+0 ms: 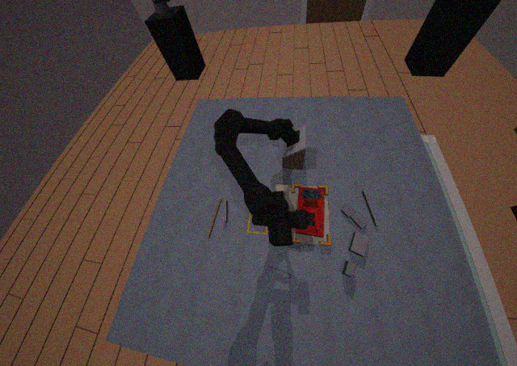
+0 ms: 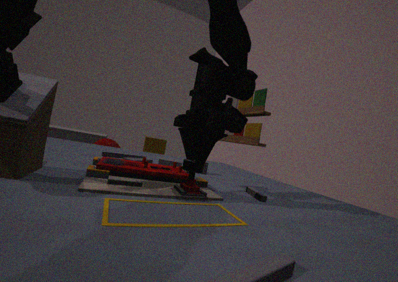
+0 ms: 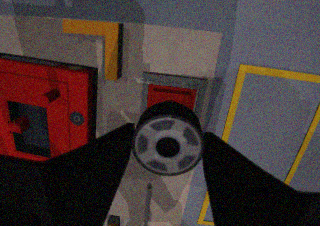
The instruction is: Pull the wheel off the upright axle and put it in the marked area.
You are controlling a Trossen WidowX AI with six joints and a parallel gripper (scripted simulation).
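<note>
Right now the thin dark axle is 20 mm below my gripper tip. Also, from my gripper tip: wheel: right at my gripper tip.
</note>
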